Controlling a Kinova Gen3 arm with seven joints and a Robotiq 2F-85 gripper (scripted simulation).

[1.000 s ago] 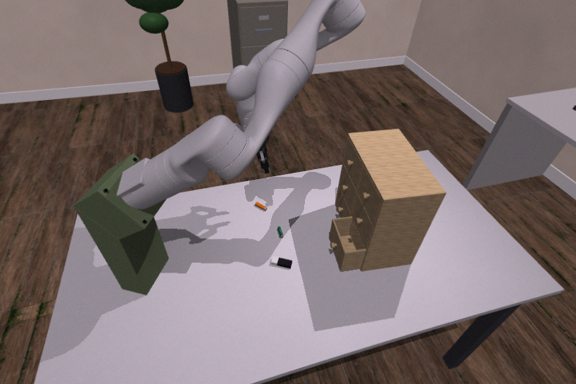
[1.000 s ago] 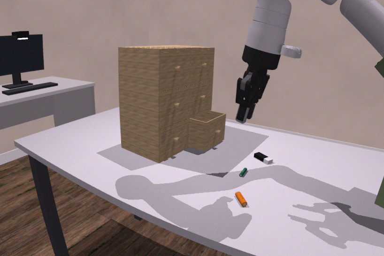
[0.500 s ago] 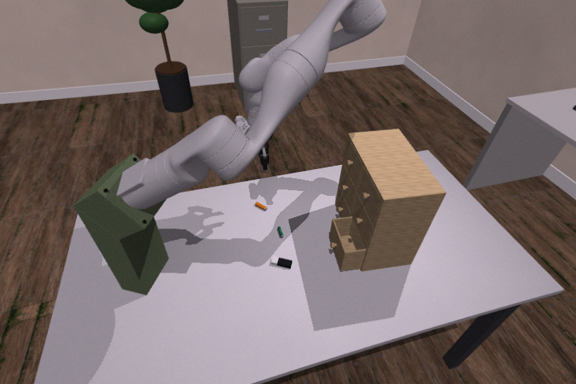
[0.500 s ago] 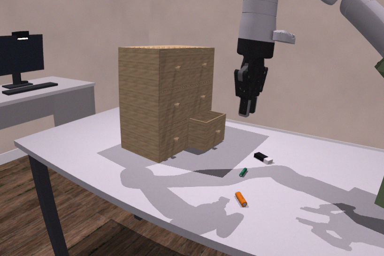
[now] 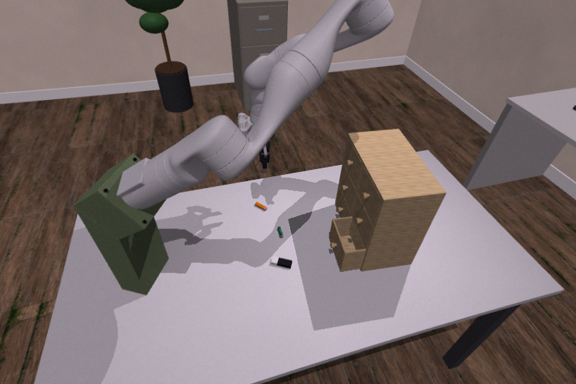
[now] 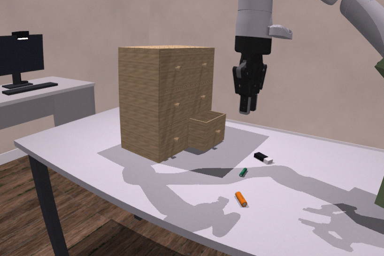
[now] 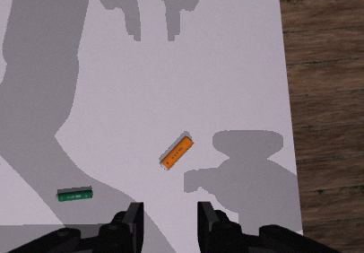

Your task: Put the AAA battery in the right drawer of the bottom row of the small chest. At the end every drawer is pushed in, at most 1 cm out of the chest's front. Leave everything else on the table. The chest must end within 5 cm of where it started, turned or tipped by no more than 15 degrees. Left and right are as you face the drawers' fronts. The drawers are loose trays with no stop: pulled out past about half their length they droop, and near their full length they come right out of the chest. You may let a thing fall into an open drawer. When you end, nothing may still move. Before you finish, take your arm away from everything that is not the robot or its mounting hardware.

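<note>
Right now my hand is 20 mm short of the small green battery, 130 mm to the left of it and 230 mm above it. Round my hand: white block (30 mm behind, 240 mm to the right, 230 mm below); orange AAA battery (10 mm behind, 10 mm to the left, 230 mm below).
</note>
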